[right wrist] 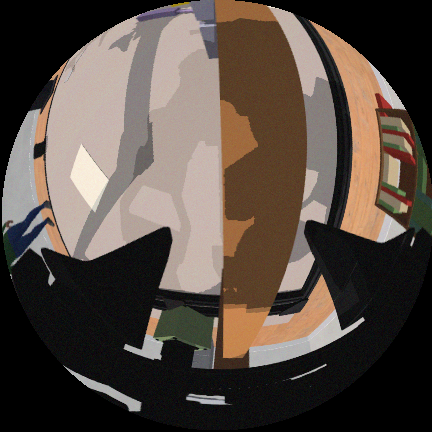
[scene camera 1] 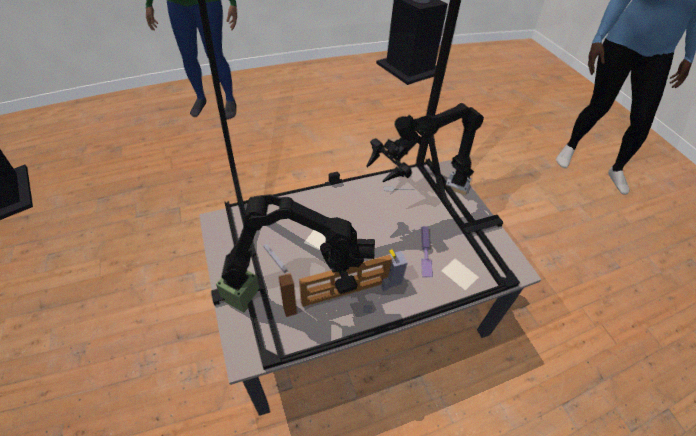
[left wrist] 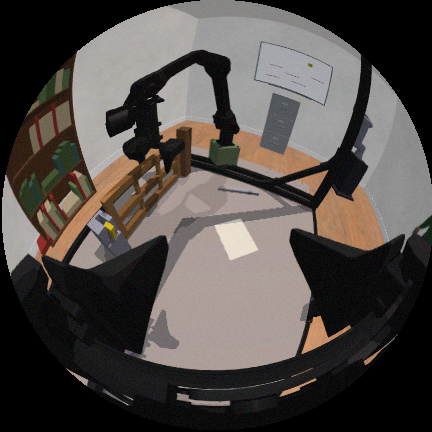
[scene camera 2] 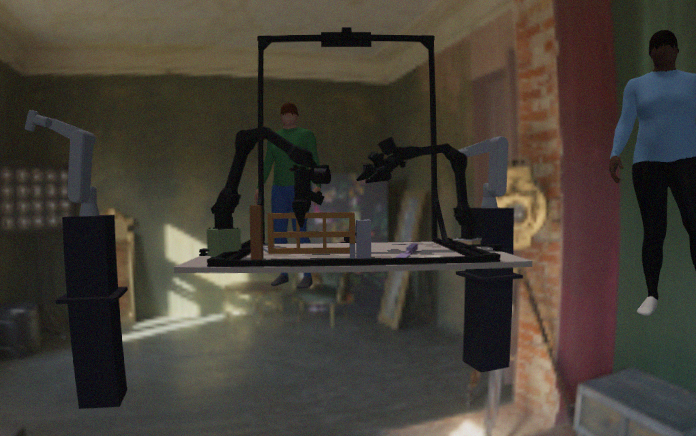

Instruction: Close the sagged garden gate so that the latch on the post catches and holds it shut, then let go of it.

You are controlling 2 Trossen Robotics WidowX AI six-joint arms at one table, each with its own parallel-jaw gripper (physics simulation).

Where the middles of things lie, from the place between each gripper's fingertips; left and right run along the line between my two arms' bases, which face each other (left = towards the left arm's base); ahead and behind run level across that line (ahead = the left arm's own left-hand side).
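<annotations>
With the wooden gate (scene camera 1: 382, 273) as my reference, my right gripper is 10 mm short of it, 30 mm above it and 50 mm to the right of it. Going by their middles, the wooden gate is the nearest to my right gripper of the things named here. From my right hand I find the grey latch post (left wrist: 118, 245) 50 mm ahead, 50 mm below and 210 mm to the left, whereas the brown hinge post (right wrist: 219, 362) is 20 mm below, 40 mm behind and 160 mm to the right.
For the grey latch post, my left hand is 22 cm above it, 26 cm short of it and 9 cm to the left of it. The wooden gate is 22 cm ahead of my left hand, 20 cm below it and 25 cm to the right of it, and by its middle the gate is nearer to my right gripper than to my left hand. As for the brown hinge post, it is 17 cm ahead of my left hand, 19 cm below it and 46 cm to the right of it.
</annotations>
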